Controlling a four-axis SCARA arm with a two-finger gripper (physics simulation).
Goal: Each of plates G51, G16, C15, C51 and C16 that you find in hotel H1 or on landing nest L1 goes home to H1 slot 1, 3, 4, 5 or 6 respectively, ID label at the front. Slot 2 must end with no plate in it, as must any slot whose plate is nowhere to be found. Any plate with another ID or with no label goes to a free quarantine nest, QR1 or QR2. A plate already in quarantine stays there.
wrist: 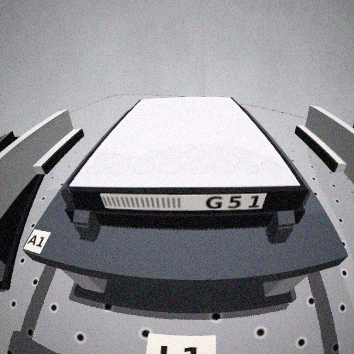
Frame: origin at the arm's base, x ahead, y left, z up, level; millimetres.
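Seen in the pictures: gripper, fingertip midpoint: [188, 111].
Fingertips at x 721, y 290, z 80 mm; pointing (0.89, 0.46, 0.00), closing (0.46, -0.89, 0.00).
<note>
Offsets run from my fingertips to a thing's top centre. "*": to the spot under its first point. Level surfaces: height alone.
A plate with a white top {dx -4, dy +0, dz -3 mm} [187, 145] and a front label reading G51 sits level on landing nest L1 {dx -4, dy +0, dz -7 mm} [185, 260], a dark raised stand with an A1 tag at its front left corner. The ID label and its barcode face the camera. My gripper [188, 111] is open and empty, with one finger off to the left and one off to the right of the plate. There is a gap between each finger and the plate's sides. Hotel H1 does not show in this view.
The L1 sign {* dx -92, dy -46, dz -67 mm} [181, 345] lies on the perforated deck {dz -67 mm} [112, 330] in front of the nest. Part of a dark structure {* dx -108, dy +105, dz -62 mm} [17, 225] shows at the left edge, beneath the left finger. A plain grey wall stands behind.
</note>
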